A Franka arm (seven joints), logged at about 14 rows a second.
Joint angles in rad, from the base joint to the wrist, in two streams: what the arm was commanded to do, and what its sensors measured. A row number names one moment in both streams.
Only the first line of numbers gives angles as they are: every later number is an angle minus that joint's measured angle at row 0.
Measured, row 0:
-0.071, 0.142, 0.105, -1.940, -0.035, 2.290, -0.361
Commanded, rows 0 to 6:
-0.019, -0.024, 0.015, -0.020, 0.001, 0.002, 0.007
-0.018, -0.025, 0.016, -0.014, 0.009, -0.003, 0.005
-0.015, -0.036, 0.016, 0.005, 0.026, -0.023, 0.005
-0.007, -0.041, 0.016, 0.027, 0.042, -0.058, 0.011
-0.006, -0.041, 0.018, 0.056, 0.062, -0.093, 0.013
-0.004, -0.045, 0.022, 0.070, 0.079, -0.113, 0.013
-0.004, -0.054, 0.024, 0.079, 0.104, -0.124, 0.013
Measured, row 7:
0.001, -0.034, 0.012, 0.049, 0.060, -0.076, 0.001
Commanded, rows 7 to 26:
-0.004, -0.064, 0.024, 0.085, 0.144, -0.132, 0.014
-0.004, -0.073, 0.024, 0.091, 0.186, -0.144, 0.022
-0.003, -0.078, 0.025, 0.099, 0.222, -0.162, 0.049
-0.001, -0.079, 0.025, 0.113, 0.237, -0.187, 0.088
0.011, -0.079, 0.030, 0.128, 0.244, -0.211, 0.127
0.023, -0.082, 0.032, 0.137, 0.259, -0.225, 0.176
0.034, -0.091, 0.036, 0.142, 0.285, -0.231, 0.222
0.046, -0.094, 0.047, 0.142, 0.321, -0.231, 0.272
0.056, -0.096, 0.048, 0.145, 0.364, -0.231, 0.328
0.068, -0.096, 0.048, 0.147, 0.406, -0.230, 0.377
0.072, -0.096, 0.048, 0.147, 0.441, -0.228, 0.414
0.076, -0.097, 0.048, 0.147, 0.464, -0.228, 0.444
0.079, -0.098, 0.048, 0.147, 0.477, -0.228, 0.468
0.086, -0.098, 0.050, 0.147, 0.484, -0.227, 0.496
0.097, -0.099, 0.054, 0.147, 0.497, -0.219, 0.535
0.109, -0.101, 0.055, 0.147, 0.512, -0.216, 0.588
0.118, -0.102, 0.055, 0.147, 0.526, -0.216, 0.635
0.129, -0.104, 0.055, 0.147, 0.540, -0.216, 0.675
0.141, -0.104, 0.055, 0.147, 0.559, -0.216, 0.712
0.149, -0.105, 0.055, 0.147, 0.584, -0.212, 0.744
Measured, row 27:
0.141, -0.093, 0.051, 0.148, 0.535, -0.211, 0.677
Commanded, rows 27 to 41:
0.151, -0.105, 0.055, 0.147, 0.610, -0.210, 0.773
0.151, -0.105, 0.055, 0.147, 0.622, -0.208, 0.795
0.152, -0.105, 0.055, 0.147, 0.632, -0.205, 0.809
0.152, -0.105, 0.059, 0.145, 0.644, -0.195, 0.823
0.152, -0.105, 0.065, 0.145, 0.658, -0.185, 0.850
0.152, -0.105, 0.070, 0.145, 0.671, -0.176, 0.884
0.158, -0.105, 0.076, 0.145, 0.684, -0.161, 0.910
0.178, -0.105, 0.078, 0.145, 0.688, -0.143, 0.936
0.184, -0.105, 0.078, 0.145, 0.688, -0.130, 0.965
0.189, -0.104, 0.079, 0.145, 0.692, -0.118, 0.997
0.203, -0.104, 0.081, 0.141, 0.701, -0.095, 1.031
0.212, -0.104, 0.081, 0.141, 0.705, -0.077, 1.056
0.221, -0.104, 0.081, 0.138, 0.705, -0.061, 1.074
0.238, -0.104, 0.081, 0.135, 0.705, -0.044, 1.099
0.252, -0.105, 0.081, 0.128, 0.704, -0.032, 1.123
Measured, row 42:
0.234, -0.095, 0.076, 0.150, 0.682, -0.069, 1.080
